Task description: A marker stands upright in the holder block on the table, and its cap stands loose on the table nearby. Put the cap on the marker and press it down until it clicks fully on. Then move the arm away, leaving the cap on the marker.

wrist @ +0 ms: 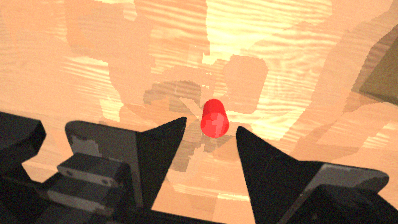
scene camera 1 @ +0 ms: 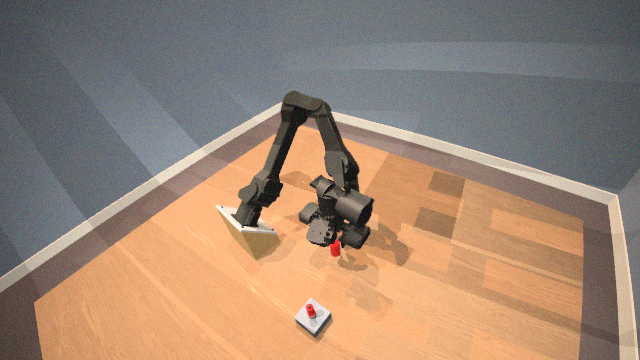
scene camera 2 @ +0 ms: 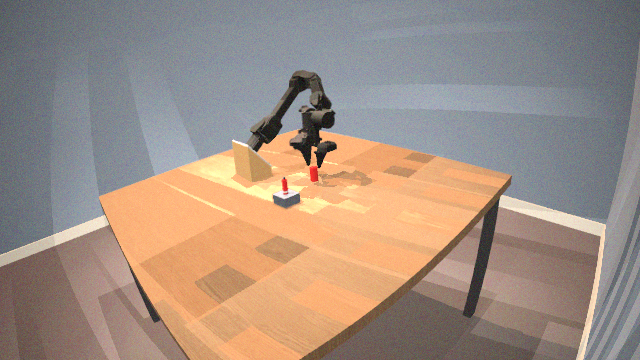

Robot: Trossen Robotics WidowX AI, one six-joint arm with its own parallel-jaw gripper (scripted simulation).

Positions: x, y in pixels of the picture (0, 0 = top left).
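My gripper is visible in scene camera 2 (313, 166), in scene camera 1 and in the wrist view. On my gripper, (wrist: 110, 167) and (scene camera 1: 343, 236) are the same spot.
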